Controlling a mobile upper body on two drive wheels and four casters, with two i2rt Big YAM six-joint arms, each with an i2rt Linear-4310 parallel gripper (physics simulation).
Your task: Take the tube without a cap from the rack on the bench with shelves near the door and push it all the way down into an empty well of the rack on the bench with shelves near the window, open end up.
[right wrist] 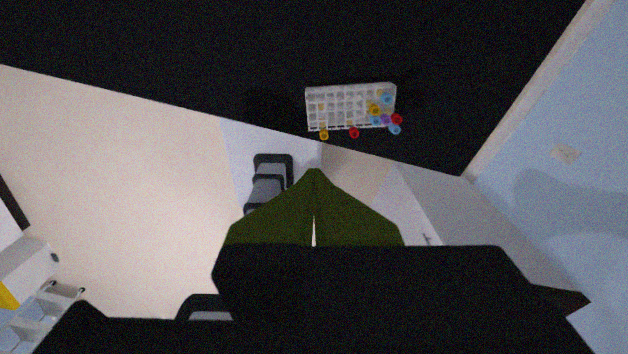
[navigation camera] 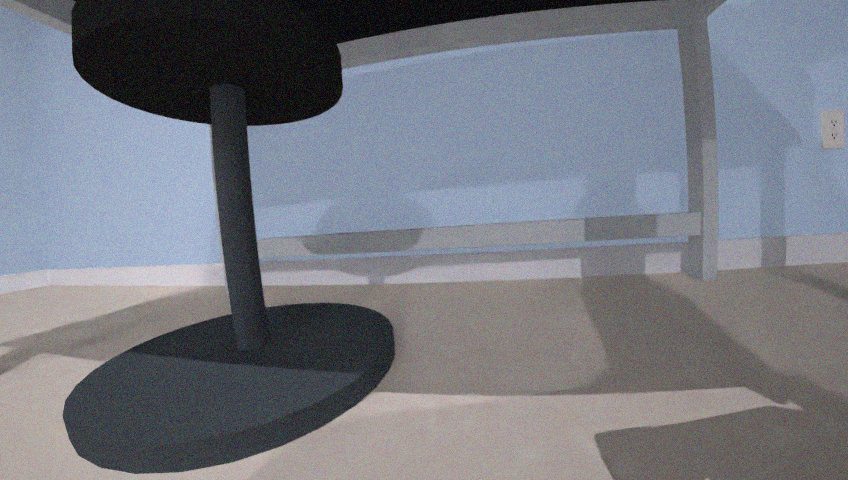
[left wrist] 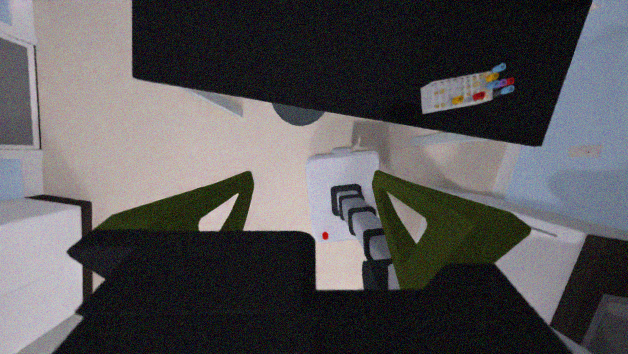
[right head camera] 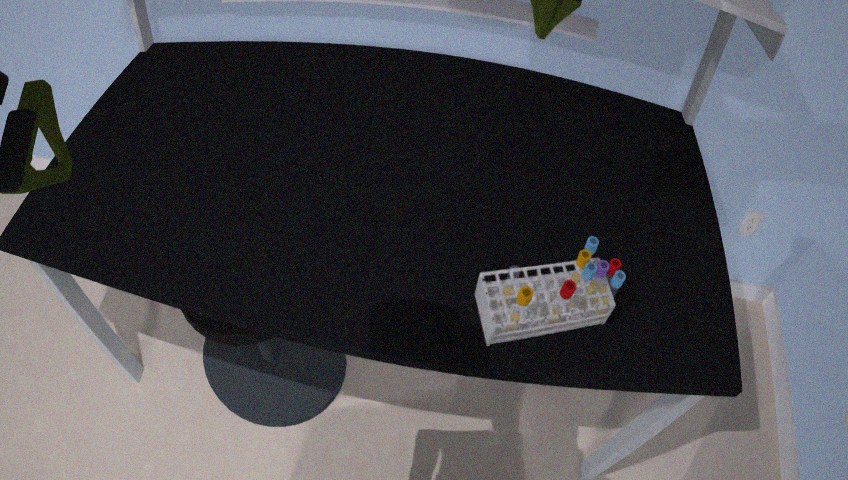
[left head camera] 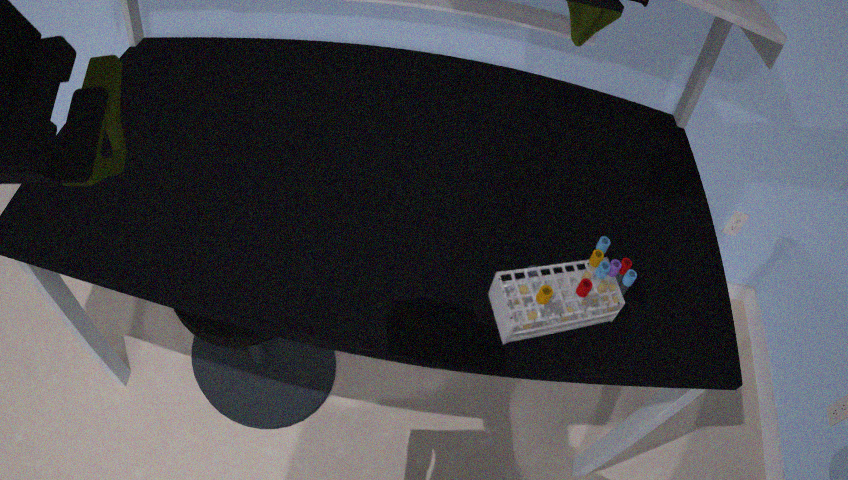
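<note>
A white tube rack (left head camera: pixel 499 310) (right head camera: pixel 482 315) (left wrist: pixel 428 101) stands on a black bench (left head camera: pixel 357 178) (right head camera: pixel 357 178), toward its right end. It holds several capped tubes, including a yellow-capped tube (left head camera: pixel 544 294) (right head camera: pixel 524 296) and a red-capped tube (left head camera: pixel 583 287) (right head camera: pixel 567 289); others cluster at its right end. A faint clear rim (right head camera: pixel 514 269) shows at the rack's back row, possibly the tube without a cap. Which bench this is cannot be told. My left gripper (left wrist: pixel 313 177) is open and empty, left of the rack. My right gripper (right wrist: pixel 313 177) is shut and empty, high beyond the rack in the head views.
A stool with a round dark base (left head camera: pixel 264 386) (right head camera: pixel 276 383) (navigation camera: pixel 226 410) stands partly under the bench's front edge. A shelf upright (left head camera: pixel 702 74) (right head camera: pixel 708 68) rises at the back right. A white cabinet (left wrist: pixel 40 250) shows at the lower left of the left wrist view.
</note>
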